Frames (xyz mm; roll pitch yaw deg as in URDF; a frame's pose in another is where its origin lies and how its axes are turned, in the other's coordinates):
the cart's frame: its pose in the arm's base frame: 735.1 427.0 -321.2 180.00 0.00 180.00
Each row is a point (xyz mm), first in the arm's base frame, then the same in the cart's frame.
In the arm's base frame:
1: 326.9 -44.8 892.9
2: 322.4 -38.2 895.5
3: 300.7 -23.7 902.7
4: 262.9 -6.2 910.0
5: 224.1 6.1 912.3
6: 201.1 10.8 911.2
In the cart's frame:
1: 408.2 -471.8 -1214.1
2: 412.7 -465.2 -1216.7
3: 434.4 -450.7 -1223.9
4: 472.2 -433.2 -1231.2
5: 511.0 -420.9 -1233.5
6: 534.0 -416.2 -1232.4

